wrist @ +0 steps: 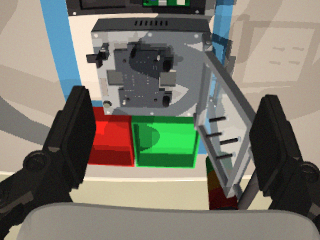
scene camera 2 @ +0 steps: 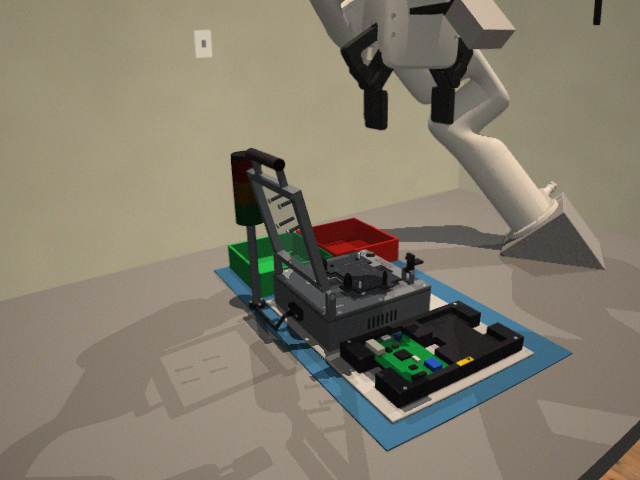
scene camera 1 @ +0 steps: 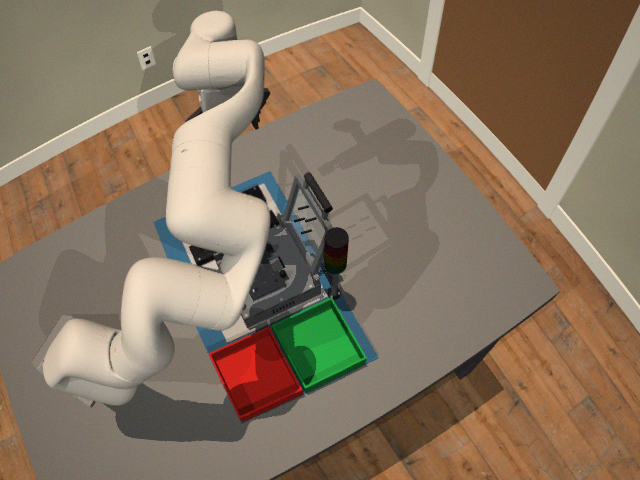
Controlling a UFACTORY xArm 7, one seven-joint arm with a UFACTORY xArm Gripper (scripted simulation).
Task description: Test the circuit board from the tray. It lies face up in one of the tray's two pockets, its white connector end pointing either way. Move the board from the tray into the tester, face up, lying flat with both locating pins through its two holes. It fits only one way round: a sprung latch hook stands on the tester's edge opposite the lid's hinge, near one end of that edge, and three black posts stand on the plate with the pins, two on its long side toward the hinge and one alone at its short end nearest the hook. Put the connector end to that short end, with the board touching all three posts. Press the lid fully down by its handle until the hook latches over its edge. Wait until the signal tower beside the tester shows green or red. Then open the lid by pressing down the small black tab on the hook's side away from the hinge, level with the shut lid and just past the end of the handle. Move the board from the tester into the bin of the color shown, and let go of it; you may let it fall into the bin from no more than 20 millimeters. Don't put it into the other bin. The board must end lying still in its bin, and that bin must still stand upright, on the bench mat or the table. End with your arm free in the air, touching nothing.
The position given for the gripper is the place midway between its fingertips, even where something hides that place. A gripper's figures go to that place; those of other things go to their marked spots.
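The gripper (wrist: 174, 110) is 130 mm from the lens, while a red bin (wrist: 111, 145) sits 670 mm from the lens.
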